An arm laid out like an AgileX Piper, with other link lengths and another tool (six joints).
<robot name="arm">
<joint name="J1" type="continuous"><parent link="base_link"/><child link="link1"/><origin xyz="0 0 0.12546" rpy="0 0 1.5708"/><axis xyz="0 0 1"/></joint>
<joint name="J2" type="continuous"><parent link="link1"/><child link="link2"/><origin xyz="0 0 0" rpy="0 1.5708 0"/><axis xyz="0 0 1"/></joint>
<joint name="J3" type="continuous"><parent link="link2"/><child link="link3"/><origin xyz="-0.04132 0.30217 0" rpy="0 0 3.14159"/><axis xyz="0 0 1"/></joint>
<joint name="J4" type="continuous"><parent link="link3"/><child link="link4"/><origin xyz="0.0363 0.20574 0" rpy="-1.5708 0 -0.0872"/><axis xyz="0 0 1"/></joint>
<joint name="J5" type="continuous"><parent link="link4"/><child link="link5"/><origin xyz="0 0 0" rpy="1.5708 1.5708 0"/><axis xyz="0 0 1"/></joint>
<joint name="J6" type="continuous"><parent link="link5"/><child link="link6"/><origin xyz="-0.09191 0 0" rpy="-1.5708 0 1.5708"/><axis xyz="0 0 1"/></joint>
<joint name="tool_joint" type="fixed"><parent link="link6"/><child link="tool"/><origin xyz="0.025 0.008 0.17" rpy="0.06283 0 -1.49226"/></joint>
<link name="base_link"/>
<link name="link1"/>
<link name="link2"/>
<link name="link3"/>
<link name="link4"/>
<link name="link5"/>
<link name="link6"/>
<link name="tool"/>
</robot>
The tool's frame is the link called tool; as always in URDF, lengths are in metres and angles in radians. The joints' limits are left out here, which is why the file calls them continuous.
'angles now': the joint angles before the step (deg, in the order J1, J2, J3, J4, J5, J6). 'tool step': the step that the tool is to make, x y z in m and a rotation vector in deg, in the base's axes. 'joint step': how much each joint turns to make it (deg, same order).
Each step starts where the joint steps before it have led.
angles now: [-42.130 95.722 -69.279 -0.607 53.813 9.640]
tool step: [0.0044 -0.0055 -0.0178 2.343 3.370 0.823]
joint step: [0.000 5.079 -3.718 -0.375 2.702 -0.734]
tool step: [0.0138 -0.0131 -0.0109 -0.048 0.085 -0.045]
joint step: [0.001 4.065 -3.122 -0.131 -0.911 0.115]
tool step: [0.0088 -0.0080 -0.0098 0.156 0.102 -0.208]
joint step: [0.003 2.863 -1.892 -0.001 -0.788 0.230]
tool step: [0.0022 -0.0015 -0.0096 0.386 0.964 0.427]
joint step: [0.248 1.771 -0.499 -0.399 -0.297 -0.002]
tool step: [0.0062 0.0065 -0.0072 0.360 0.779 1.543]
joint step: [1.414 1.068 0.021 -0.274 -0.266 0.000]
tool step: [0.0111 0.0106 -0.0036 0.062 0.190 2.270]
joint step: [2.209 0.590 -0.022 -0.086 -0.382 -0.011]
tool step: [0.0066 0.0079 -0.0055 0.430 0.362 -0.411]
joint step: [1.705 0.888 -0.125 -0.228 -0.151 2.252]
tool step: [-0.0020 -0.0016 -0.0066 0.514 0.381 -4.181]
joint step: [0.137 1.088 -0.189 -0.475 -0.135 4.594]
